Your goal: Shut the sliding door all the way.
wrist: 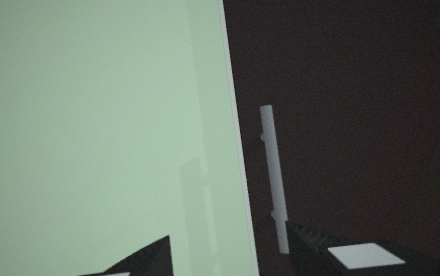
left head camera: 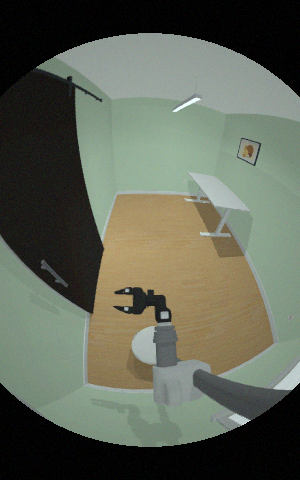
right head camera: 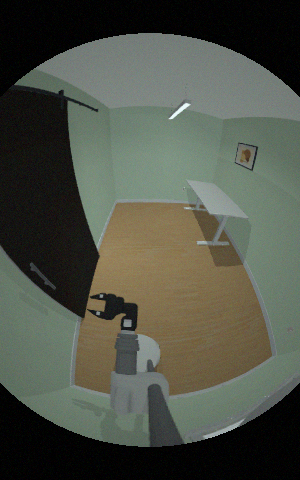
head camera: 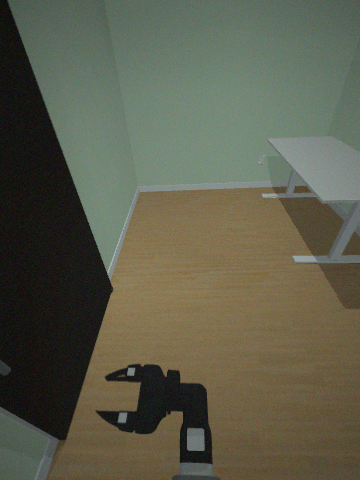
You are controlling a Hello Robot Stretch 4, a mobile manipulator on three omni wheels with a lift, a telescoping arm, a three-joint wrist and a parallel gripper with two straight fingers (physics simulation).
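Pixels of known places: gripper, fingertip midpoint: (wrist: pixel 229 249) (left head camera: pixel 113 299) (right head camera: pixel 88 303) (head camera: pixel 101 394); robot's base, origin of the base link: (left head camera: pixel 151 344) (right head camera: pixel 139 352).
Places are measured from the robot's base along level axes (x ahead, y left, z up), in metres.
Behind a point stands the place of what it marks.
The dark sliding door (head camera: pixel 45 250) {x 0.876, y 0.699, z 0.841 m} (left head camera: pixel 45 175) {x 0.782, y 0.696, z 1.366 m} (right head camera: pixel 35 190) {x 0.753, y 0.696, z 1.346 m} (wrist: pixel 350 100) {x 0.595, y 0.693, z 1.033 m} stands upright on the left in the head views and fills the right of the wrist view. Its grey bar handle (head camera: pixel 4 368) {x 0.383, y 0.620, z 0.764 m} (left head camera: pixel 53 274) {x 0.375, y 0.625, z 0.910 m} (right head camera: pixel 42 276) {x 0.382, y 0.624, z 0.901 m} (wrist: pixel 274 175) {x 0.382, y 0.620, z 0.890 m} is cut off at the left edge of the head view. In the wrist view it stands near the pale trim, its lower end beside the right fingertip. My gripper (head camera: pixel 101 395) {x 0.278, y 0.227, z 0.895 m} (left head camera: pixel 115 300) {x 0.278, y 0.227, z 0.895 m} (right head camera: pixel 89 303) {x 0.278, y 0.227, z 0.895 m} (wrist: pixel 229 249) {x 0.278, y 0.227, z 0.895 m} is open and empty, pointing at the door, apart from the handle. Whether the door is fully shut I cannot tell.
Pale trim (head camera: pixel 25 423) {x 0.326, y 0.732, z 0.334 m} (wrist: pixel 235 100) {x 0.331, y 0.732, z 1.076 m} runs between the door and the green wall. A dark rail (left head camera: pixel 86 91) {x 1.677, y 0.726, z 2.148 m} (right head camera: pixel 80 103) {x 1.686, y 0.729, z 2.145 m} runs above the door. A white table (head camera: pixel 320 165) {x 2.156, y -1.170, z 0.692 m} (left head camera: pixel 217 192) {x 2.001, y -1.213, z 0.692 m} (right head camera: pixel 215 197) {x 2.112, y -1.286, z 0.692 m} stands at the right. A white round shape (left head camera: pixel 142 345) {x 0.001, y 0.096, z 0.187 m} (right head camera: pixel 148 352) {x 0.013, y -0.094, z 0.187 m} shows below my arm.
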